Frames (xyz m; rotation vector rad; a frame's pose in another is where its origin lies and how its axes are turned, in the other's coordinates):
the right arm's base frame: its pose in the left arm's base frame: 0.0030 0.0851 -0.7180 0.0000 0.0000 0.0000
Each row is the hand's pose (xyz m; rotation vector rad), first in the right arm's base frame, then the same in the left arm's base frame.
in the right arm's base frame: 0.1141 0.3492 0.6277 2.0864 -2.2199 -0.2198
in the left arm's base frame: 0.1171 0.4343 -0.0903 2.0864 -2.2199 -0.2198
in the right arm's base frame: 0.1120 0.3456 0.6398 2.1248 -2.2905 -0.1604
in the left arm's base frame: 0.1150 0.4307 -0.0782 2.1248 -2.2905 -0.1604
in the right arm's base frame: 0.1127 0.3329 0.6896 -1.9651 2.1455 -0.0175
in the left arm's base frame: 0.1157 0.4180 -0.0284 -1.9651 2.1455 -0.0175
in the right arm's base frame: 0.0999 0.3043 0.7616 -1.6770 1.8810 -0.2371
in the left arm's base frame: 0.1029 0.3894 0.0436 -1.6770 1.8810 -0.2371
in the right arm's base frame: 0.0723 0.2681 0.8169 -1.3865 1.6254 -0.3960
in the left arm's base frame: 0.0753 0.3532 0.0989 -1.3865 1.6254 -0.3960
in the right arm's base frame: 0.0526 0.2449 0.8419 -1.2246 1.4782 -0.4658
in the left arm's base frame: 0.0556 0.3300 0.1239 -1.2246 1.4782 -0.4658
